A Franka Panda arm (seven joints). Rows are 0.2 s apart.
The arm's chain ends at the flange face. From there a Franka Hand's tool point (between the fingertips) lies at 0.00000 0.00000 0.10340 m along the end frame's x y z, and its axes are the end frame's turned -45 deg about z.
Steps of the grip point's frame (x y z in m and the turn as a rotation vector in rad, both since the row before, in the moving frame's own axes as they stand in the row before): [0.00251, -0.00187, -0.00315, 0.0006, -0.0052, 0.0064]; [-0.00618, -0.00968, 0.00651, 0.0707, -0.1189, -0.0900]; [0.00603, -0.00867, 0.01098, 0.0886, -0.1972, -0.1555]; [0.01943, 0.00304, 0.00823, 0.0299, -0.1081, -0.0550]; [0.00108, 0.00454, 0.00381, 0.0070, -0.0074, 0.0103]
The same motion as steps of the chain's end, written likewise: [0.00088, -0.00343, -0.00315, -0.0033, -0.0041, 0.0064]; [0.00243, -0.00661, 0.00750, -0.0341, -0.1341, -0.0900]; [0.01817, -0.01986, 0.01338, -0.0768, -0.2021, -0.1555]; [0.02580, -0.01757, 0.00888, -0.0553, -0.0976, -0.0550]; [0.00503, 0.00242, 0.00382, -0.0003, -0.0102, 0.0103]
